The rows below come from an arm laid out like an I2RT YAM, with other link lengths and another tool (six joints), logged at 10 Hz.
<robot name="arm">
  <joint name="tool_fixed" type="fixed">
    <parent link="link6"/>
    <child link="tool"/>
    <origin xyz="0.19 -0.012 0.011" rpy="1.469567 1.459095 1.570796"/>
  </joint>
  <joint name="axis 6" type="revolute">
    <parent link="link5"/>
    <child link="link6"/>
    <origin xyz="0.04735 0 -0.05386" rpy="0 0 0"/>
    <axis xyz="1 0 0"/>
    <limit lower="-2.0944" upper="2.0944"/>
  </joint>
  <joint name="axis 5" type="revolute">
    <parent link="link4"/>
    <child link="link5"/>
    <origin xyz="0.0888 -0.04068 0.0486" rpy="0 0 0"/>
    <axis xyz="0 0 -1"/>
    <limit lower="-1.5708" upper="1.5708"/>
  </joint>
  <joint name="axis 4" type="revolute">
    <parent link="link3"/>
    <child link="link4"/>
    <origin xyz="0.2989 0.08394 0.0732" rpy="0 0 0"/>
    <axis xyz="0 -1 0"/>
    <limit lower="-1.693" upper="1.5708"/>
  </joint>
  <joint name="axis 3" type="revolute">
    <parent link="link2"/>
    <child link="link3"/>
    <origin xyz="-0.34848 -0.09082 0" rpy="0 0 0"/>
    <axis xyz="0 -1 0"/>
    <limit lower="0" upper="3.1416"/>
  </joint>
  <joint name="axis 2" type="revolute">
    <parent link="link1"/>
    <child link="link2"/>
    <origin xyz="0.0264 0.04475 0.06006" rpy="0 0 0"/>
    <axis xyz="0 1 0"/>
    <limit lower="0" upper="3.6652"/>
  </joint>
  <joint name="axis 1" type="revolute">
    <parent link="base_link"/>
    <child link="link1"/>
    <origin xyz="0 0 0.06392" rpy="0 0 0"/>
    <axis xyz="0 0 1"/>
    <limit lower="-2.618" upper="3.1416"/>
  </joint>
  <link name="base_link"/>
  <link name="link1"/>
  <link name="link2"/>
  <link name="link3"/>
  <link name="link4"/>
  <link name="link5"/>
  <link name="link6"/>
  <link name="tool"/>
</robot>
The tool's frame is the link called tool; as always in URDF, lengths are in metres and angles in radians.
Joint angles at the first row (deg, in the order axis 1, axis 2, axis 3, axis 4, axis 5, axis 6):
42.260 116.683 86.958 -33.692 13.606 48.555
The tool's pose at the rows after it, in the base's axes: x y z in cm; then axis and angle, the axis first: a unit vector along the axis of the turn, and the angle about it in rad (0 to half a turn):
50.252 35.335 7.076 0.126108 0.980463 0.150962 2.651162
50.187 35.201 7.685 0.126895 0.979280 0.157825 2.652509
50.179 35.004 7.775 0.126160 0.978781 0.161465 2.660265
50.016 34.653 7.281 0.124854 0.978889 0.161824 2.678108
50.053 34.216 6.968 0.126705 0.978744 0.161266 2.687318
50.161 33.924 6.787 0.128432 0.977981 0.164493 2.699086
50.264 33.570 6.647 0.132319 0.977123 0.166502 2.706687
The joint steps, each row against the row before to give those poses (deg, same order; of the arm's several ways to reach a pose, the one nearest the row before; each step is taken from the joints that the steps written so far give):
-0.371 -1.093 -0.613 -0.241 -0.481 -0.218
-0.306 -0.917 -0.327 -0.021 -0.678 -0.110
-0.438 -0.351 -0.240 -0.023 -0.808 -0.350
-0.546 0.001 -0.503 -0.066 -1.049 -0.437
-0.547 0.000 -0.351 0.002 -0.547 -0.197
-0.655 0.000 -0.131 0.000 -0.984 -0.240
-0.567 -0.066 -0.217 0.042 -0.633 0.023

